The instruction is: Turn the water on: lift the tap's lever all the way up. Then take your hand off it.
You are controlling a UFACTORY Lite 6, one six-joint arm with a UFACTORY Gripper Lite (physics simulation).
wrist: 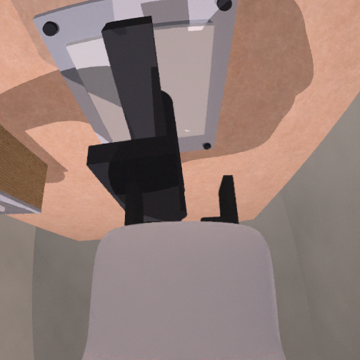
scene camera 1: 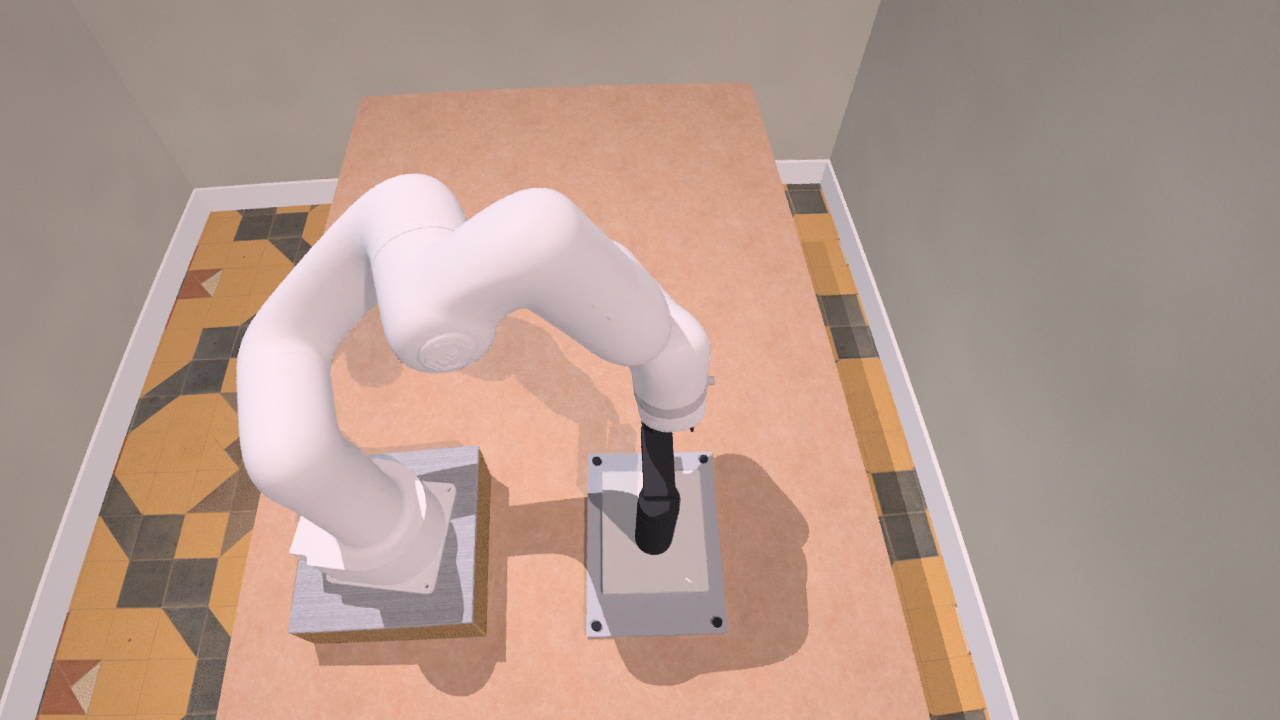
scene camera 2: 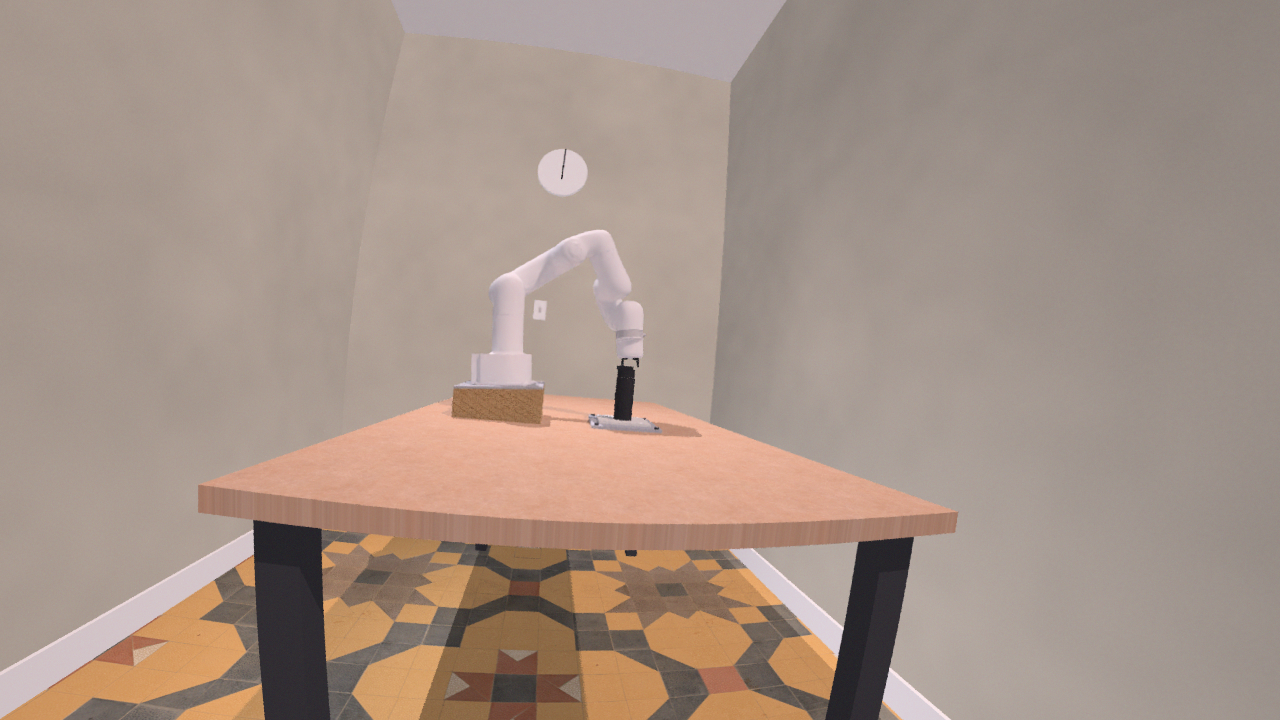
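Observation:
The black tap stands upright on the plate. A square-ended bar reaches from the tap towards the back. Lever and spout are hard to tell apart, and the lever's angle is unclear. My gripper is open, pointing down at the tap's top. In the wrist view the left finger overlaps the tap's wide dark head, and the right finger stands apart from it. The arm partly hides the contact region in scene camera 1.
The arm's base stands on a wooden block with a grey top, left of the plate in scene camera 1. Both are on the long table. Black bolts sit at the plate's corners.

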